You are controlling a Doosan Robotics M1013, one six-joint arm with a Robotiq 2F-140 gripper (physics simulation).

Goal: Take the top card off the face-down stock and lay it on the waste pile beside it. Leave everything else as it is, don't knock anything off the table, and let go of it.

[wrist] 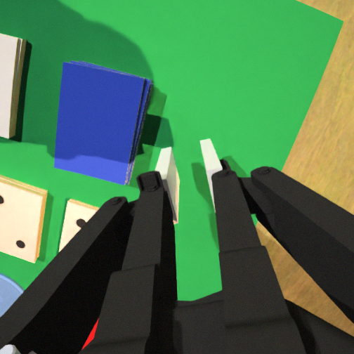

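Note:
The face-down stock (100,120) is a blue stack left of centre in the wrist view. Its layers are slightly offset, with edges showing along the top and right sides. A pale pile (7,85) beside it, at the left edge, is cut off by the frame; its top face shows no marks here. It appears to be the waste pile. My gripper (189,160) is to the right of the stock's lower right corner. Its pale pads stand a narrow gap apart, with green mat showing between them and no card there. The lower fingers hide part of the mat.
Two cream cards with black dots (20,217) (75,225) lie below the stock, the right one partly behind a finger. A light blue disc (7,295) is at the lower left. Part of a red object (91,336) shows below. The green mat (240,65) ends at the wooden table (325,130) on the right.

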